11 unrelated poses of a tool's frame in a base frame.
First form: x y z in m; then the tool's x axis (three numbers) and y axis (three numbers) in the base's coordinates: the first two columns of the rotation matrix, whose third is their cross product.
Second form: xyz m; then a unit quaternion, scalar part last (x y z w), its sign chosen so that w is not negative. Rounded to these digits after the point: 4 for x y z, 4 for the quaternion.
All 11 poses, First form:
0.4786, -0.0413, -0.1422, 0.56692, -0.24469, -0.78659, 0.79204, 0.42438, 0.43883
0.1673, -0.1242, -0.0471, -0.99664, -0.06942, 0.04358, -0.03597, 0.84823, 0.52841
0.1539, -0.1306, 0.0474, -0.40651, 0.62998, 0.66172, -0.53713, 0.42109, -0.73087
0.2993, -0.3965, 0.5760, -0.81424, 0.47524, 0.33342, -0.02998, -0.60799, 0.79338
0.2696, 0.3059, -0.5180, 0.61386, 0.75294, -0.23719, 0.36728, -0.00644, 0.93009
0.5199, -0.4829, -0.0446, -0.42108, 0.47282, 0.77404, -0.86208, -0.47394, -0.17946
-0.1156, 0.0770, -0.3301, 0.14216, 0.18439, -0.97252, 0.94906, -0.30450, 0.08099
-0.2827, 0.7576, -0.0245, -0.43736, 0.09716, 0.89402, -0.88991, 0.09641, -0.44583
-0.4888, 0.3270, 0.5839, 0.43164, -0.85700, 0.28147, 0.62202, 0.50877, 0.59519
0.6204, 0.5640, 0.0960, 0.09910, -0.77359, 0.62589, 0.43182, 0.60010, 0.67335
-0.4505, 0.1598, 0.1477, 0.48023, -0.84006, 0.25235, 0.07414, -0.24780, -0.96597
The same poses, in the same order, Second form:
0.4786, -0.0413, -0.1422, 0.4208, 0.3252, -0.3328, 0.7787
0.1673, -0.1242, -0.0471, 0.0274, -0.9608, -0.2741, 0.0305
0.1539, -0.1306, 0.0474, -0.0360, -0.6443, 0.5368, 0.5436
0.2993, -0.3965, 0.5760, 0.2667, 0.4174, 0.8561, 0.1475
0.2696, 0.3059, -0.5180, 0.6893, 0.4063, 0.1674, 0.5760
0.5199, -0.4829, -0.0446, 0.3338, -0.2915, 0.7909, 0.4219
-0.1156, 0.0770, -0.3301, 0.6452, 0.4392, -0.4858, 0.3935
-0.2827, 0.7576, -0.0245, 0.3248, -0.6102, 0.5885, 0.4193
-0.4888, 0.3270, 0.5839, 0.2063, -0.2848, -0.4506, 0.8205
0.6204, 0.5640, 0.0960, 0.1624, -0.5262, -0.4166, 0.7233
-0.4505, 0.1598, 0.1477, -0.6680, 0.2867, -0.4216, 0.5422

